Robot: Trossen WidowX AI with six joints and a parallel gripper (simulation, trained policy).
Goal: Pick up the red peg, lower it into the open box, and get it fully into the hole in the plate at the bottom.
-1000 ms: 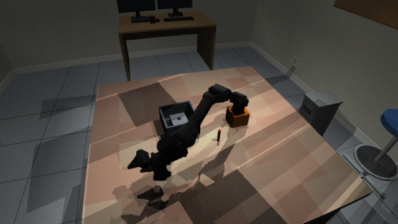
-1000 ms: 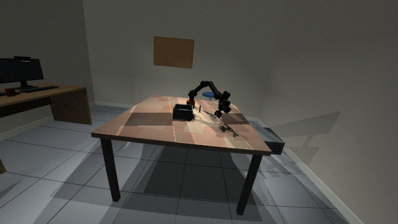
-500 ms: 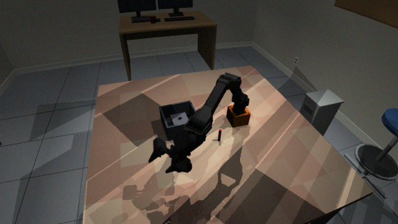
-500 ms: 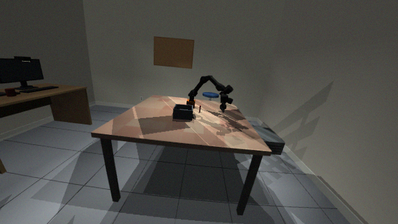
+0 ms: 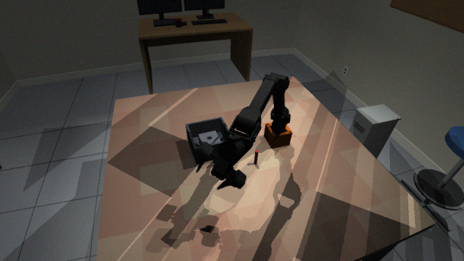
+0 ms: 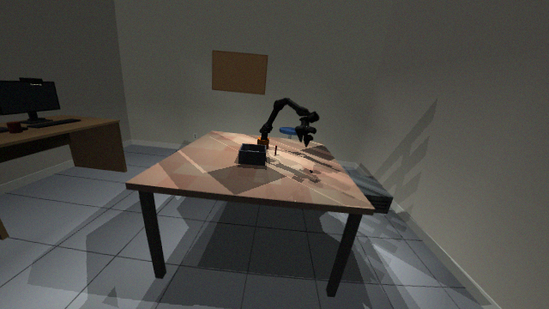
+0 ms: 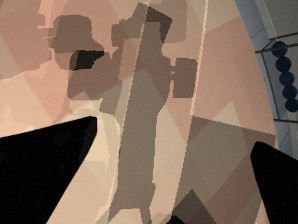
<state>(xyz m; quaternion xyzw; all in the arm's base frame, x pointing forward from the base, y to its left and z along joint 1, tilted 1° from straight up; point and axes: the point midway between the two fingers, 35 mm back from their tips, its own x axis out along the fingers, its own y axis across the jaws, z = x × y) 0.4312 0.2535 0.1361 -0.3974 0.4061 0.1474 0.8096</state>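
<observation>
The red peg lies 28 cm behind my gripper tip, 15 cm to the right of it and 14 cm below it. From my gripper tip the other things lie so: grey plate (34 cm to the right, 14 cm below, 12 cm behind); then box (34 cm to the right, 16 cm below, 12 cm behind).
</observation>
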